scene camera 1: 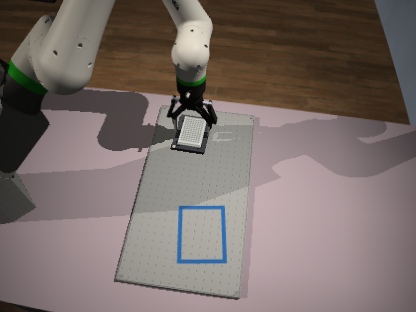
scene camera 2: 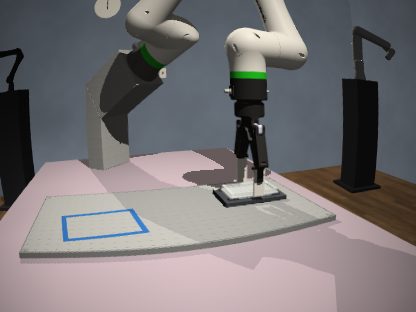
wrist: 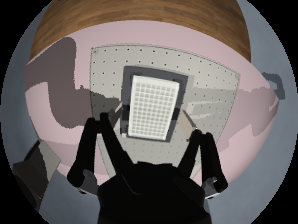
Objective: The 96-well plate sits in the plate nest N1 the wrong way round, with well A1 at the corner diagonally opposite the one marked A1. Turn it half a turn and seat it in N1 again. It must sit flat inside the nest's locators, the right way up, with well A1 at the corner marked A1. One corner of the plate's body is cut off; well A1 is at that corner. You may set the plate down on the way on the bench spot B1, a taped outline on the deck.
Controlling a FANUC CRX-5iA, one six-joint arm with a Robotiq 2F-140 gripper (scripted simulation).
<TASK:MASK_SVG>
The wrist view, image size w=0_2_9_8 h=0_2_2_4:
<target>my gripper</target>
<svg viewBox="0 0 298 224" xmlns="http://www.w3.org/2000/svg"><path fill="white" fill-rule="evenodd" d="M87 119L79 142L76 160L67 174L67 180L81 194L89 194L98 198L100 212L97 224L212 224L210 214L204 210L204 200L212 199L228 187L228 183L221 169L213 135L209 132L202 134L202 131L197 129L185 110L181 110L178 122L187 142L189 142L189 146L178 167L173 166L172 163L152 164L137 161L134 164L128 153L123 150L113 130L122 114L122 101L118 101L108 113L100 113L100 120L95 121L95 118L92 117ZM199 145L202 168L201 186L190 178ZM97 134L102 134L105 147L116 173L115 176L100 186L97 185L97 179L94 175Z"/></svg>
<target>white 96-well plate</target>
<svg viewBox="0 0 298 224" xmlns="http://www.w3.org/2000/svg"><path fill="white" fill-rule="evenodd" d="M134 75L130 103L129 136L165 140L180 83Z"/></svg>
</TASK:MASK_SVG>
